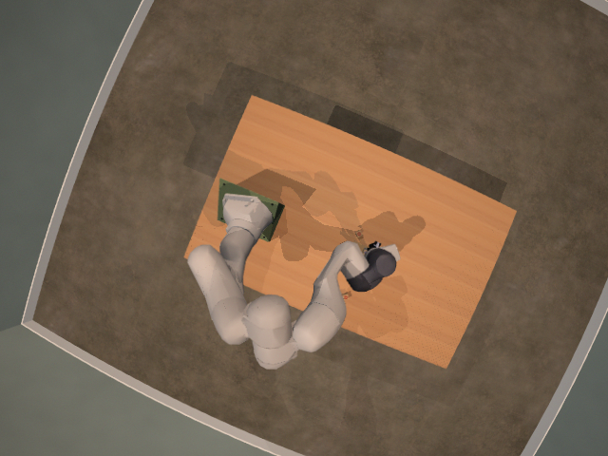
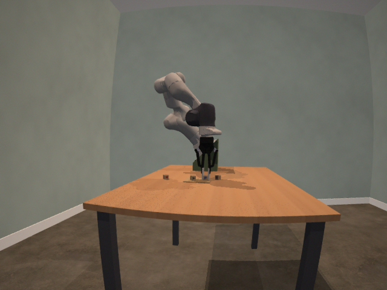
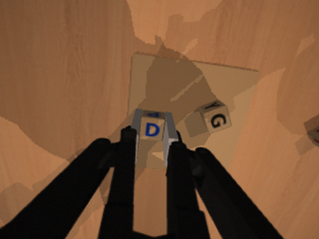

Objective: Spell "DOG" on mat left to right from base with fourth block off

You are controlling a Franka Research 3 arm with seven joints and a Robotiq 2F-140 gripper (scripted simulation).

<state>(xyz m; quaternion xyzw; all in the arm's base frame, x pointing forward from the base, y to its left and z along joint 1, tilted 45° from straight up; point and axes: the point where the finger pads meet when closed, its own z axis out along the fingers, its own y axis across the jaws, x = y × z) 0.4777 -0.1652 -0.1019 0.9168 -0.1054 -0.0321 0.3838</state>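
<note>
The mat lies 10 mm behind my hand, 40 mm to the right of it and 40 mm below it. Also, from my hand: G block 10 mm ahead, 70 mm to the right, 20 mm below.
</note>
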